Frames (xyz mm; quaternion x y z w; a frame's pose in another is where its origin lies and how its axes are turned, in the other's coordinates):
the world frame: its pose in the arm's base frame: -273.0 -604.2 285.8 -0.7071 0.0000 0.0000 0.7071
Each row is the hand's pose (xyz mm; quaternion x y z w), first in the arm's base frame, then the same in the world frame.
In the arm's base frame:
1: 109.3 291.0 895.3 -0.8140 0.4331 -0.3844 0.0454
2: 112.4 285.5 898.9 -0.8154 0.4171 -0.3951 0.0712
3: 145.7 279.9 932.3 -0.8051 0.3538 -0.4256 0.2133
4: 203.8 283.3 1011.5 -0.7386 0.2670 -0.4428 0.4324
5: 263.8 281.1 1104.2 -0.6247 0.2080 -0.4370 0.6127
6: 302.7 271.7 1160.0 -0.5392 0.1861 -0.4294 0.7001
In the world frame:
1: 382.3 -609.5 895.2 -0.5435 0.5781 0.0344 0.6077
2: 385.4 -613.1 889.7 -0.5262 0.5743 0.0156 0.6269
3: 418.7 -646.5 884.1 -0.4185 0.5511 -0.0508 0.7201
4: 476.8 -725.7 887.5 -0.2165 0.5019 -0.1243 0.8281
5: 536.8 -818.4 885.3 -0.0085 0.4561 -0.1619 0.8750
6: 575.7 -874.2 875.9 0.1138 0.4352 -0.1720 0.8764

